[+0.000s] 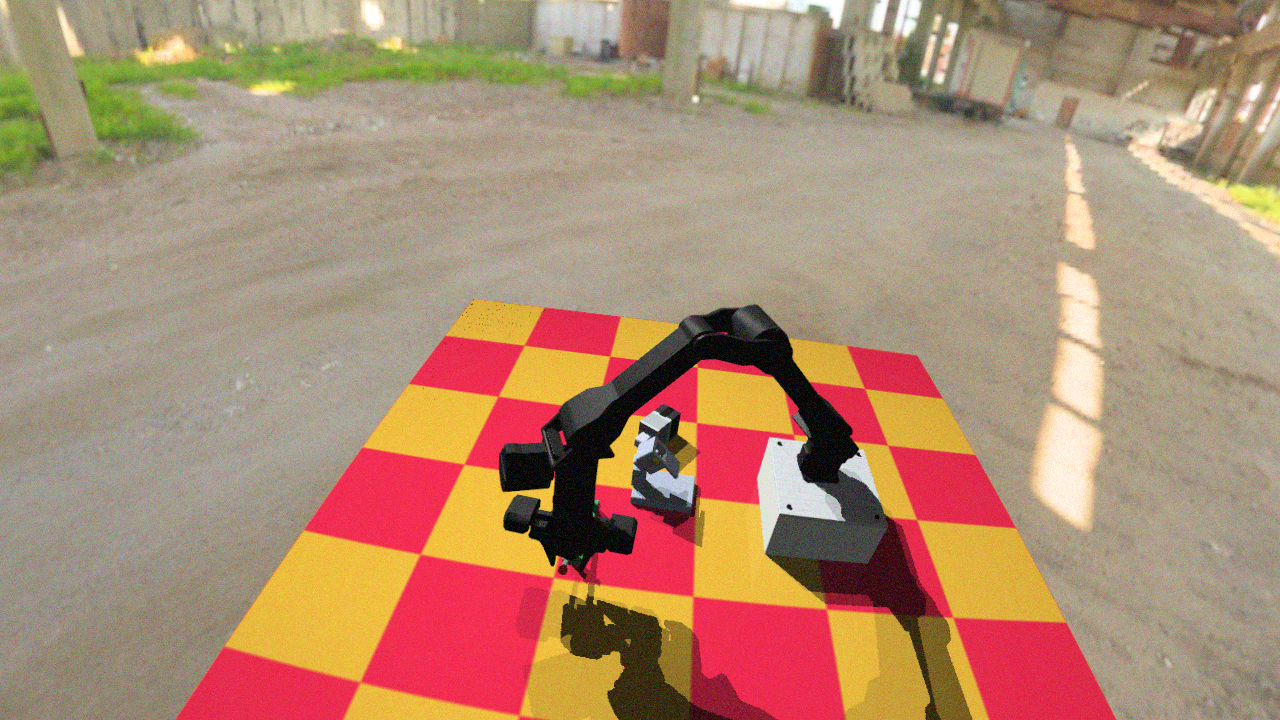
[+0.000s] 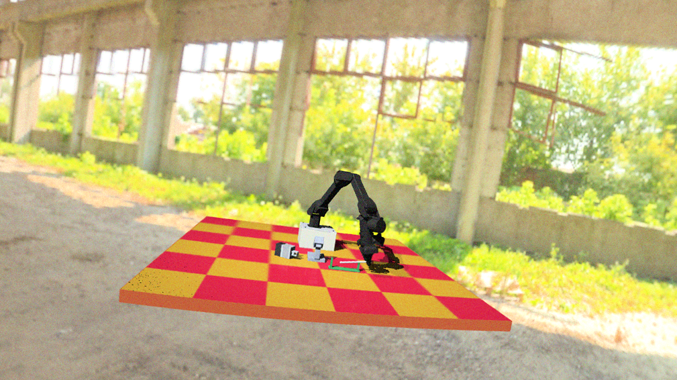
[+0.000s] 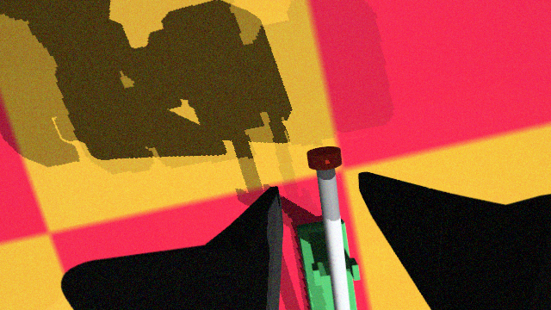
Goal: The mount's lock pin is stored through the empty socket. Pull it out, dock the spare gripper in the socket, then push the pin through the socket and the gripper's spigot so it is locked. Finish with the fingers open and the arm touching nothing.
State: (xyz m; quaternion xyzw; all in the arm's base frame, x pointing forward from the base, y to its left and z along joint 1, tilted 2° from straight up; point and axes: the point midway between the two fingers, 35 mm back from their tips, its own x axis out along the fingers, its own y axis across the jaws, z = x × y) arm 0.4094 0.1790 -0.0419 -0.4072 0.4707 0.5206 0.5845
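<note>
Right now my gripper tip is 100 mm to the left of the green cradle, 10 mm past it and 10 mm above it. The rest, counted from my gripper tip: spare gripper (350 mm to the right, 130 mm behind, 10 mm below); grey mount (210 mm to the right, 130 mm behind, 20 mm above).
</note>
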